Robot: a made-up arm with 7 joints. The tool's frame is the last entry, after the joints. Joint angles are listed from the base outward.
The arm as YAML. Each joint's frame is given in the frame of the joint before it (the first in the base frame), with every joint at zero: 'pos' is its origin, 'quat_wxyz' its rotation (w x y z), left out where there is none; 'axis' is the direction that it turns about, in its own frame. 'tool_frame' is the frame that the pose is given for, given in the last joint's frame.
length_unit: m
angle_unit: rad
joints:
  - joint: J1
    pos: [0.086, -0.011, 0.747]
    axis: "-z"
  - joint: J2
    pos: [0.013, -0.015, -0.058]
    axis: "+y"
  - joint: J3
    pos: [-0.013, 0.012, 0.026]
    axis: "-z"
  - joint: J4
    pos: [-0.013, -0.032, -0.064]
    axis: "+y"
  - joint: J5
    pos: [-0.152, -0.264, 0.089]
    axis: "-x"
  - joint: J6
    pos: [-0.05, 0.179, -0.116]
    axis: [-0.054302, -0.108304, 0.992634]
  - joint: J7
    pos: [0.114, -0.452, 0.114]
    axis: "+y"
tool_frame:
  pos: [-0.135, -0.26, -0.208]
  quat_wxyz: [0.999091, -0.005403, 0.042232, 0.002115]
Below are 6 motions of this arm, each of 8 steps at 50 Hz.
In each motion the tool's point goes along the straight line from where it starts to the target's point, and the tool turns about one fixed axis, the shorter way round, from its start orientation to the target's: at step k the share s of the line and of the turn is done. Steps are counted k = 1, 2, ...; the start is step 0. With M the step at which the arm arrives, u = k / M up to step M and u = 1 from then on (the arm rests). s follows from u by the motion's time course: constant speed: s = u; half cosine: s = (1 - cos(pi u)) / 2; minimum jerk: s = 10 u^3 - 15 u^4 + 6 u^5.
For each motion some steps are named. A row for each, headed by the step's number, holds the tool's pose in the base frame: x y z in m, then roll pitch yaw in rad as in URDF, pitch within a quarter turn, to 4 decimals.
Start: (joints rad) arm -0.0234 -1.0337 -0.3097 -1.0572 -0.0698 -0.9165 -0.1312
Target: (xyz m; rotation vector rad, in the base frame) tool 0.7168 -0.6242 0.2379 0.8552 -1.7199 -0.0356
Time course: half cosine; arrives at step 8
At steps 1, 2, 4, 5, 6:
1: 0.7362 -0.5863 0.2098 2.2430 -0.8960 -1.6981
2: 0.7340 -0.5906 0.2130 2.2418 -0.9053 -1.6994
4: 0.7269 -0.6045 0.2233 2.2377 -0.9357 -1.7035
5: 0.7230 -0.6120 0.2289 2.2356 -0.9522 -1.7057
6: 0.7198 -0.6184 0.2336 2.2338 -0.9662 -1.7076

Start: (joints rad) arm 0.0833 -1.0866 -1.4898 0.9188 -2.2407 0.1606 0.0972
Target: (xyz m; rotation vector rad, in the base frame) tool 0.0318 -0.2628 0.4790 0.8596 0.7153 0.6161
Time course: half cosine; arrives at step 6
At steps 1, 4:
1: 0.0347 -0.2528 0.4694 1.0727 0.2738 0.8457
4: 0.0326 -0.2601 0.4764 1.0724 0.3006 0.8657

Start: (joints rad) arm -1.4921 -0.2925 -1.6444 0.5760 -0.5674 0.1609 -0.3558
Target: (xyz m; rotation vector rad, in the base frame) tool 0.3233 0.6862 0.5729 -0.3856 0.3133 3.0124
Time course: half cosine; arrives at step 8
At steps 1, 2, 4, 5, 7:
1: 0.3437 0.6663 0.5330 0.2572 0.2505 3.0443
2: 0.3414 0.6685 0.5375 0.2506 0.2515 3.0481
4: 0.3339 0.6759 0.5522 0.2292 0.2552 3.0606
5: 0.3299 0.6798 0.5601 0.2176 0.2573 3.0673
7: 0.3241 0.6854 0.5713 0.2012 0.2603 3.0767

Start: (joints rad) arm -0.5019 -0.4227 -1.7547 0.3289 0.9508 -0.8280 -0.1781
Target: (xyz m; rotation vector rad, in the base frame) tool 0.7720 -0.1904 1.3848 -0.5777 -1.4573 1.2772
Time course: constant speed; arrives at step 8
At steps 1, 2, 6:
1: 0.7997 -0.1856 1.3574 -1.4014 -0.4289 1.9536
2: 0.7957 -0.1863 1.3613 -1.4042 -0.4247 1.9494
6: 0.7799 -0.1890 1.3770 -1.4158 -0.4082 1.9327

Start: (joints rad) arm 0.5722 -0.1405 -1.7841 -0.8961 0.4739 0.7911 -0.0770
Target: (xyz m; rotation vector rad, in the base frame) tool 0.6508 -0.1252 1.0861 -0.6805 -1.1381 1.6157
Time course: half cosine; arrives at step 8
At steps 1, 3, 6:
1: 0.7081 -0.1223 1.0304 -1.1152 -0.2590 2.0197
3: 0.6920 -0.1231 1.0461 -1.1261 -0.2128 1.9912
6: 0.6595 -0.1248 1.0776 -1.1519 -0.1207 1.9329

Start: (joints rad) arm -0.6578 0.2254 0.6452 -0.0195 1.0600 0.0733 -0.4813
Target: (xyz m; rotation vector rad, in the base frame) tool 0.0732 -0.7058 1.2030 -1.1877 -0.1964 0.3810
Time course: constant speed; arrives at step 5
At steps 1, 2, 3, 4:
1: 0.0921 -0.7168 1.1905 -1.1593 0.0664 0.4062
2: 0.0873 -0.7140 1.1936 -1.1682 0.0622 0.4047
3: 0.0826 -0.7113 1.1967 -1.1771 0.0580 0.4033
4: 0.0779 -0.7085 1.1999 -1.1860 0.0538 0.4019

